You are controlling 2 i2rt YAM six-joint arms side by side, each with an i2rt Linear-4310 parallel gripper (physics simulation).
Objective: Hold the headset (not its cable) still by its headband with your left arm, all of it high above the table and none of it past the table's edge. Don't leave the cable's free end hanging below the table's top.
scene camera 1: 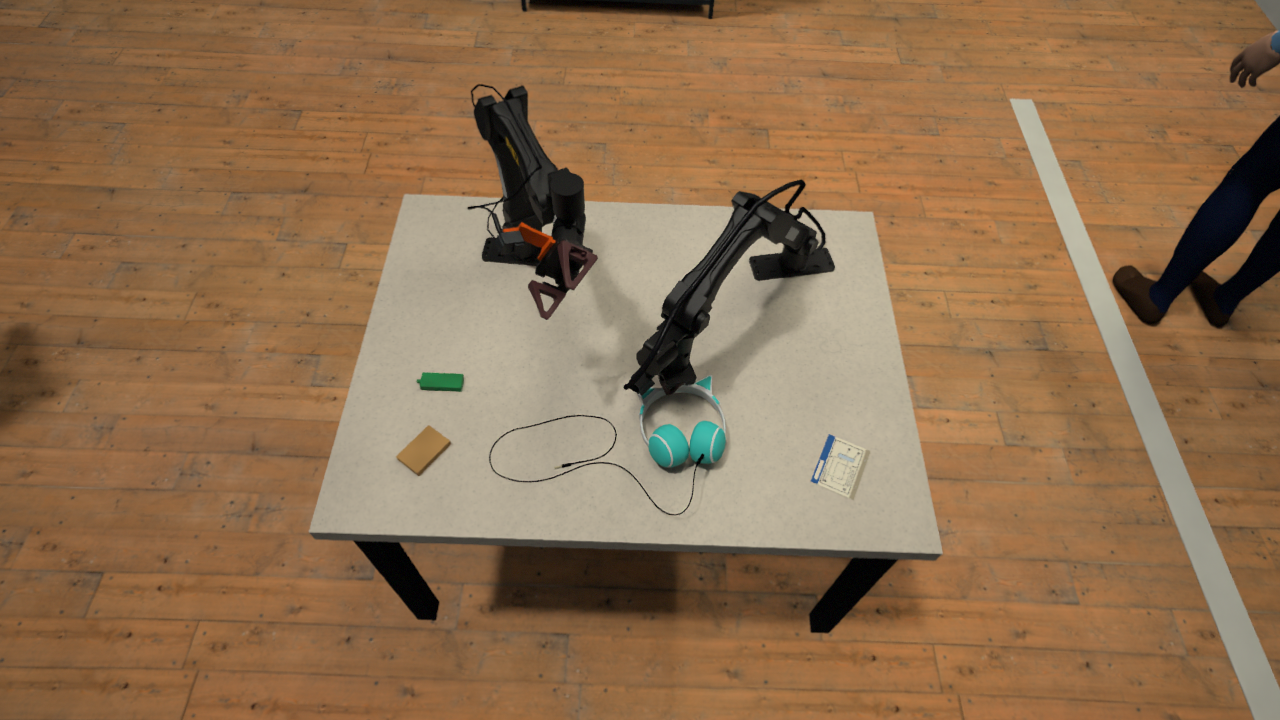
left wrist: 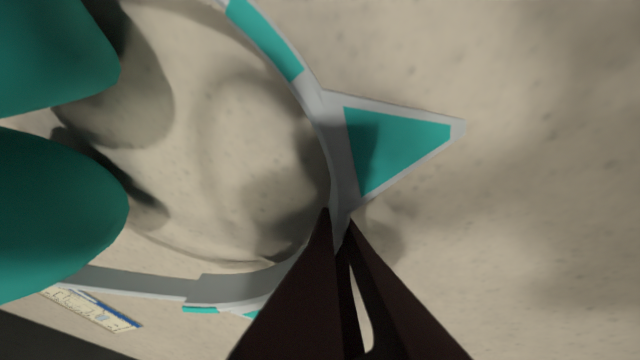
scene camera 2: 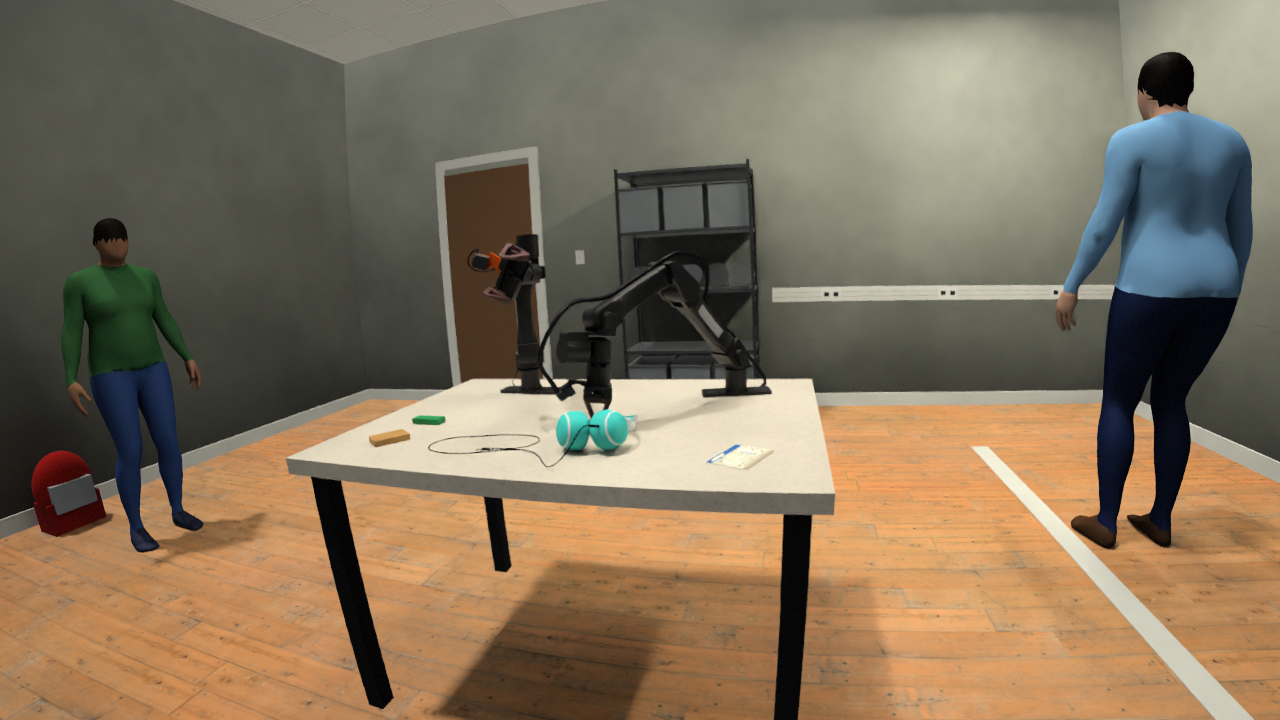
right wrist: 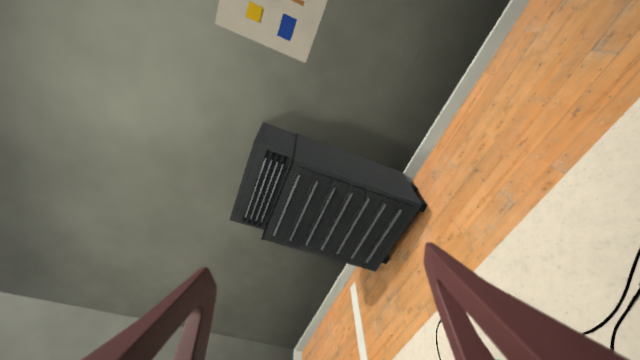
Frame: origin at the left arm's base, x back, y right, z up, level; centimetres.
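Seen in the pictures: left gripper, fingertip midpoint: (scene camera 1: 668,392) (left wrist: 332,217); right gripper, fingertip midpoint: (scene camera 1: 556,304) (scene camera 2: 492,275) (right wrist: 316,264); left arm's base, link origin: (scene camera 1: 791,265) (scene camera 2: 736,393); right arm's base, link origin: (scene camera 1: 525,253) (scene camera 2: 531,391).
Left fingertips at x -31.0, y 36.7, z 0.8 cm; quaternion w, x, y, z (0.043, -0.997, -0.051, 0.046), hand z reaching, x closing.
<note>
Offsets run from my left fingertips to a thing's top centre. "spot": to the spot under its first point.
The teal and white headset (scene camera 1: 667,445) (scene camera 2: 608,429) sits low at the table top, ear cups toward the front edge. Its headband @[spot: dz +2.2, dx -1.6, dy +4.6 cm] (left wrist: 340,150) with a teal cat ear runs between my left fingertips. My left gripper (scene camera 2: 597,409) (left wrist: 332,217) is shut on the headband beside that ear; in scene camera 1 its arm partly hides the grip. The thin black cable @[spot: dz -0.5, dx -8.8, dy +38.5 cm] (scene camera 1: 490,456) (scene camera 2: 430,445) runs from one cup and loops on the table; its plug end @[spot: dz -0.3, dx -13.4, dy +23.9 cm] (scene camera 1: 564,465) lies inside the table's outline. My right gripper (scene camera 1: 571,286) (scene camera 2: 503,272) (right wrist: 316,264) is open and empty, high at the back left.
A green block @[dz +0.8, dx +10.3, dy +47.7 cm] (scene camera 1: 441,382) (scene camera 2: 428,420) and a tan block @[dz +0.7, dx -5.6, dy +51.3 cm] (scene camera 1: 423,449) (scene camera 2: 389,437) lie at the table's left. A flat blue and cream packet @[dz -0.6, dx -22.4, dy -31.3 cm] (scene camera 1: 841,465) (scene camera 2: 741,456) (left wrist: 90,310) lies right of the headset. The table's front edge (scene camera 1: 626,541) is in front of the cable's lowest bend.
</note>
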